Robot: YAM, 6 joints.
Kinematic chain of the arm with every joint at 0, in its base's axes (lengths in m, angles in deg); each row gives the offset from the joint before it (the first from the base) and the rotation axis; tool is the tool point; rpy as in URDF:
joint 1: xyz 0 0 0.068 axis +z
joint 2: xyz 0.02 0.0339 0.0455 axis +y
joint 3: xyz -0.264 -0.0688 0 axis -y
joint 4: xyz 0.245 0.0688 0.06 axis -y
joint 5: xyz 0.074 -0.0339 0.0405 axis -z
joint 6: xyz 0.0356 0 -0.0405 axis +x
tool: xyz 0 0 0 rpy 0 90 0
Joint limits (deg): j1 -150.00..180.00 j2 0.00..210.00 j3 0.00..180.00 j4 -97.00..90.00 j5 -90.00..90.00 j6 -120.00..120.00
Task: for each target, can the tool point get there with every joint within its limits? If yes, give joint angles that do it. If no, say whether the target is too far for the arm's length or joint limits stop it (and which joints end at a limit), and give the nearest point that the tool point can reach.
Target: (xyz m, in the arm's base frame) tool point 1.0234 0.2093 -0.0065
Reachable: no: too far | nearest point 0.6286 0.1286 0.0407 | short by 0.406 m
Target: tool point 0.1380 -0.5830 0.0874
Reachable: yes | joints -73.52 179.42 148.23 63.64 68.31 -98.01
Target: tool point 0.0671 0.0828 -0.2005
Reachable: yes | joints 55.32 180.13 48.94 6.69 13.16 -76.06
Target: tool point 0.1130 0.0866 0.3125
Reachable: yes | joints 50.70 41.81 19.84 63.91 66.21 57.35
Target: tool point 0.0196 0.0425 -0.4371
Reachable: no: joint limits stop it (at a limit: joint 2) | nearest point 0.0383 0.0831 -0.3444 | short by 0.103 m
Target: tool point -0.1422 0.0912 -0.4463
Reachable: no: joint limits stop it (at a limit: joint 2) | nearest point -0.1535 0.0984 -0.3742 | short by 0.073 m
